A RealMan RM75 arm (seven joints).
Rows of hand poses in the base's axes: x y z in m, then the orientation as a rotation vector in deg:
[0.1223, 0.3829, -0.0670, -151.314, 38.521, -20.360]
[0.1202, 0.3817, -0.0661, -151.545, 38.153, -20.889]
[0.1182, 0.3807, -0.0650, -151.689, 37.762, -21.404]
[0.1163, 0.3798, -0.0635, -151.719, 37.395, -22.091]
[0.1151, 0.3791, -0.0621, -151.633, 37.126, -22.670]
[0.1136, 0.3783, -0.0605, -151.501, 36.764, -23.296]
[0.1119, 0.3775, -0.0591, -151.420, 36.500, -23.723]
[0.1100, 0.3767, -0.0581, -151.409, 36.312, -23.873]
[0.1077, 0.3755, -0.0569, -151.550, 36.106, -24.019]
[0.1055, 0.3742, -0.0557, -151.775, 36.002, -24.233]
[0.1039, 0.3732, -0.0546, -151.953, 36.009, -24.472]
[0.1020, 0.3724, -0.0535, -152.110, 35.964, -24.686]
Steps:
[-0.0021, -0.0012, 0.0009, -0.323, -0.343, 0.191]
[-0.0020, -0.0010, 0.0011, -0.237, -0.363, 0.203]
[-0.0019, -0.0009, 0.0015, -0.184, -0.502, 0.153]
[-0.0012, -0.0007, 0.0014, -0.057, -0.448, 0.095]
[-0.0015, -0.0008, 0.0016, -0.021, -0.509, 0.151]
[-0.0017, -0.0008, 0.0014, -0.023, -0.347, 0.115]
[-0.0019, -0.0008, 0.0010, -0.017, -0.134, 0.108]
[-0.0023, -0.0012, 0.0012, -0.156, -0.090, 0.127]
[-0.0022, -0.0013, 0.0012, -0.263, -0.090, 0.047]
[-0.0016, -0.0010, 0.0011, -0.236, -0.099, -0.037]
[-0.0019, -0.0008, 0.0011, -0.205, -0.098, 0.003]

